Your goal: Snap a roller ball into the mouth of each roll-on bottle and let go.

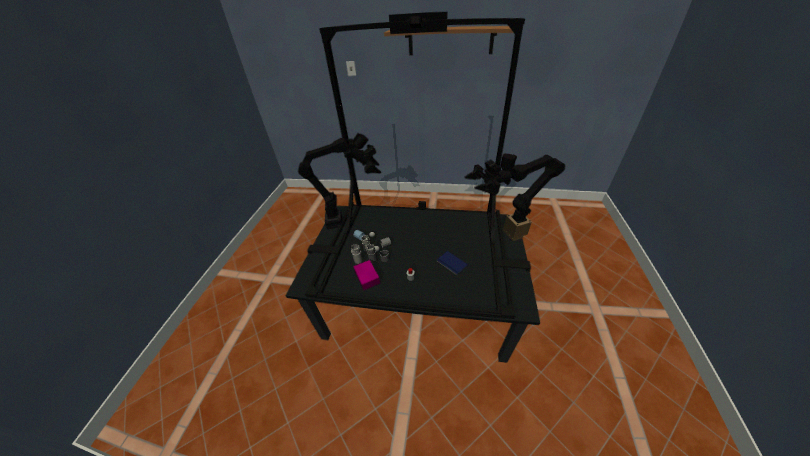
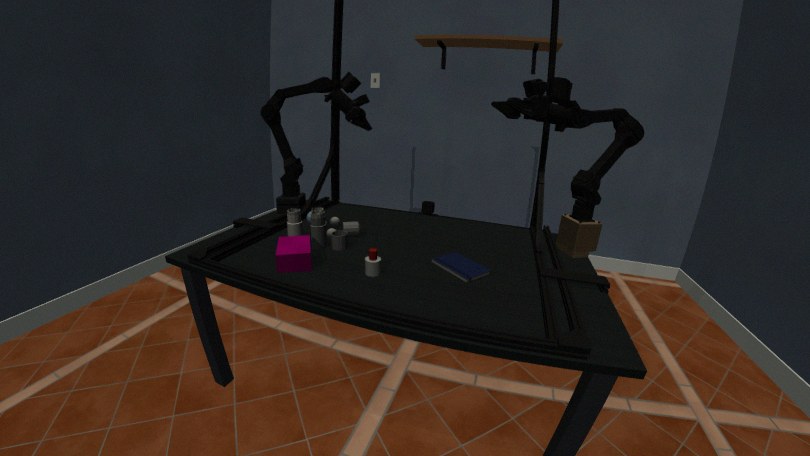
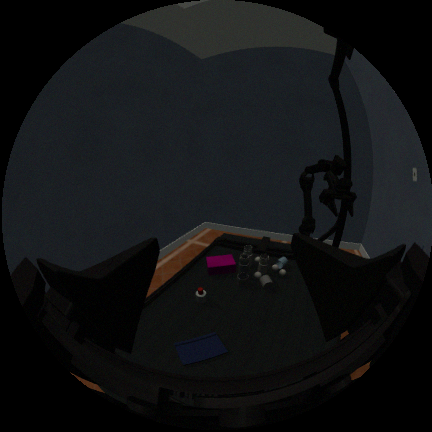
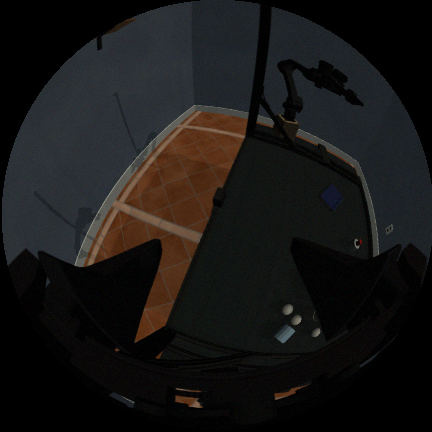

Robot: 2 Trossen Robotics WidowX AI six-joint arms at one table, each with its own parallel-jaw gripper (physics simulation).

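Places are measured from the left arm's base along level axes (x ahead, y left, z up), in centimetres.
Pixels of known places: left gripper, fingertip midpoint: (image 1: 469, 182) (image 2: 498, 102) (image 3: 226, 243) (image 4: 356, 99); right gripper, fingertip midpoint: (image 1: 379, 168) (image 2: 370, 129) (image 3: 344, 215) (image 4: 228, 246); left arm's base at its link origin: (image 1: 519, 218) (image 2: 581, 218) (image 4: 287, 118); right arm's base at its link origin: (image 1: 332, 215) (image 2: 290, 195).
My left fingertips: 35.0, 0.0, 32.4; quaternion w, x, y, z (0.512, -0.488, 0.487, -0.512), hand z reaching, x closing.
Observation:
For each thing: its top centre in the pictures, then the offset to it from my left fingertips, as dx, dy, dz.
- short open cup-like container at its top centre: (image 2: 339, 233) (image 3: 242, 275) (image 1: 384, 253) +41.7, -9.3, -39.4
- ball at its top centre: (image 4: 289, 309) (image 2: 334, 217) (image 1: 371, 232) +44.1, -28.8, -40.4
- light-blue cylinder at its top centre: (image 4: 286, 334) (image 3: 281, 258) (image 1: 358, 232) +51.5, -31.0, -39.3
- grey cylinder at its top centre: (image 2: 350, 222) (image 3: 266, 278) (image 1: 385, 239) +38.4, -19.1, -39.2
- magenta box at its top centre: (image 2: 293, 244) (image 3: 220, 260) (image 1: 365, 271) +53.8, +0.0, -39.0
- white bottle with a red top, top centre: (image 2: 373, 249) (image 3: 199, 288) (image 4: 360, 241) (image 1: 410, 269) +32.7, +7.8, -37.6
- blue book at its top centre: (image 2: 460, 264) (image 3: 199, 348) (image 4: 332, 196) (image 1: 452, 262) +9.4, +7.0, -42.8
Clear-topped roll-on bottles, one at the left (image 1: 355, 254) (image 2: 294, 226) and one beside it (image 1: 371, 253) (image 2: 317, 232), stand in a cluster at the table's left. A short open cup-like container (image 1: 384, 256) (image 2: 338, 241) stands beside them. Several white balls lie loose among them, including one ball (image 1: 371, 233) (image 2: 334, 220) (image 4: 287, 309). Whether any mouth holds a ball is too small to tell. My right gripper (image 1: 375, 169) (image 2: 369, 127) (image 4: 228, 246) is open and empty, high above the table behind the cluster. My left gripper (image 1: 472, 182) (image 2: 498, 106) (image 3: 226, 243) is open and empty, high at the right.
A light-blue cylinder (image 1: 359, 234) (image 4: 285, 334) and a grey cylinder (image 1: 386, 241) (image 2: 351, 227) lie by the cluster. A magenta box (image 1: 366, 274) (image 2: 293, 254) stands in front. A white bottle with a red top (image 1: 410, 275) (image 2: 372, 266) and a blue book (image 1: 451, 262) (image 2: 460, 266) are farther right.

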